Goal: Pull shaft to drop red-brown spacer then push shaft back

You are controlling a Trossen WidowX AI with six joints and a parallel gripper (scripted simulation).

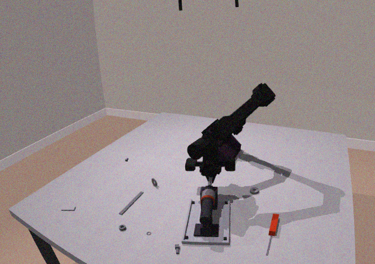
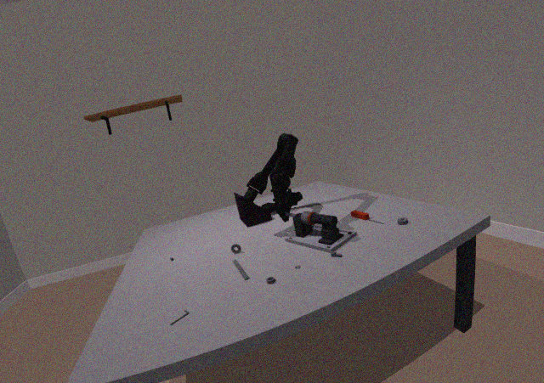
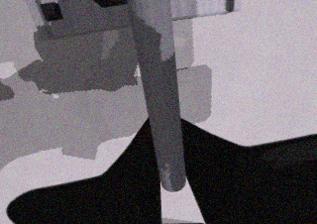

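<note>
The grey shaft lies 70 mm ahead of my gripper tip, 30 mm above it and 20 mm to the left of it. Round my gripper tip: flat metal bar 280 mm to the right, 160 mm ahead, 40 mm below; small bolt 330 mm ahead, 40 mm below, 10 mm to the right; light grey spacer 140 mm ahead, 30 mm to the left, 30 mm above.
</note>
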